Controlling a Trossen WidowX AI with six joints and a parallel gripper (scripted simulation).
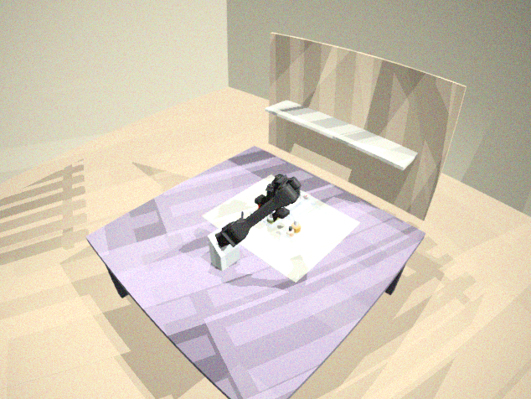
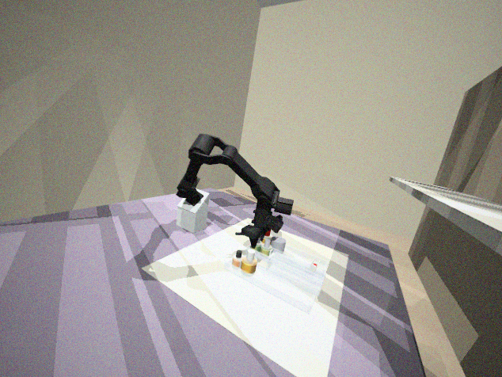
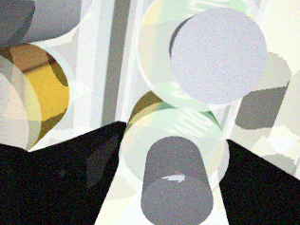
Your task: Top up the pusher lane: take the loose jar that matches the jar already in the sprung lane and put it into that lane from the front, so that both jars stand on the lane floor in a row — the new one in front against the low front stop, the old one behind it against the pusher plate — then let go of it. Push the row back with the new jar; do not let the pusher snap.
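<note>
My gripper tip is now 9 cm to the right of the grey cylinder and 5 cm short of it. Also, from my gripper tip: wall shelf: 50 cm ahead, 34 cm above, 5 cm to the left; clear lane rack: 15 cm ahead, 1 cm to the right, 1 cm below.
</note>
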